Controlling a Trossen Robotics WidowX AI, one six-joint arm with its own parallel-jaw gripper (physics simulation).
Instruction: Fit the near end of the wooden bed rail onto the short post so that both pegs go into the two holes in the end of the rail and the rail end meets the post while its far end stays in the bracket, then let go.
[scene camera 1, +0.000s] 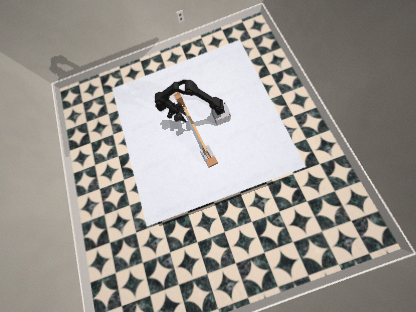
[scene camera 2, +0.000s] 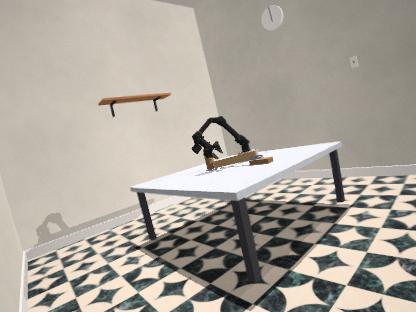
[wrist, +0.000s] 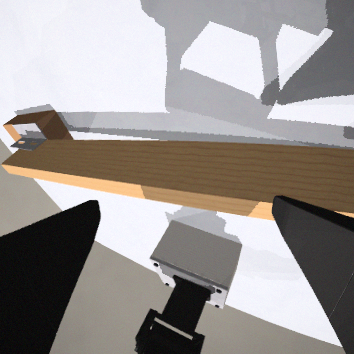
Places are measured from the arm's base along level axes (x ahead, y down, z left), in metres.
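Pixels of known places: gripper, fingertip midpoint: (scene camera 1: 185, 118) (scene camera 2: 220, 156) (wrist: 187, 206); arm's base, link origin: (scene camera 1: 219, 110) (scene camera 2: 246, 151) (wrist: 192, 287).
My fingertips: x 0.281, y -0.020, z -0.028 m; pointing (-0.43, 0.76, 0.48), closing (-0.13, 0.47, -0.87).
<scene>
For each thing: its top centre in the pictures, then the offset to it from my fingertips. Level surfaces: height alone.
- short wooden block, top centre: (wrist: 30, 141) (scene camera 2: 260, 158) (scene camera 1: 208, 155) dx -0.073, dy +0.064, dz +0.341 m
- grey metal bracket, top centre: (wrist: 23, 153) dx -0.069, dy +0.035, dz +0.310 m
- white table, surface height: dy +0.099 m
The wooden bed rail (scene camera 1: 198, 134) (scene camera 2: 233, 159) (wrist: 200, 165) runs long and narrow over the table. At one end stands an upright wooden post (scene camera 1: 177, 96) (scene camera 2: 210, 164). At the other end lies a short wooden block (scene camera 1: 212, 162) (scene camera 2: 262, 161) (wrist: 57, 126), with a grey metal bracket (wrist: 28, 144) at the rail's end. The pegs and holes cannot be made out. My gripper (scene camera 1: 181, 117) (scene camera 2: 216, 151) (wrist: 187, 206) is open and empty, close above the rail near the upright post. Its fingers are spread along the rail's length; the rail crosses beyond both tips in the wrist view.
The arm's grey base (scene camera 1: 221, 118) (wrist: 197, 247) stands on the white table (scene camera 1: 180, 190) (scene camera 2: 175, 184), to one side of the rail. The arm arches over the rail. Shadows of the arm and rail fall on the tabletop. A wooden wall shelf (scene camera 2: 135, 99) hangs on the wall, away from the table.
</scene>
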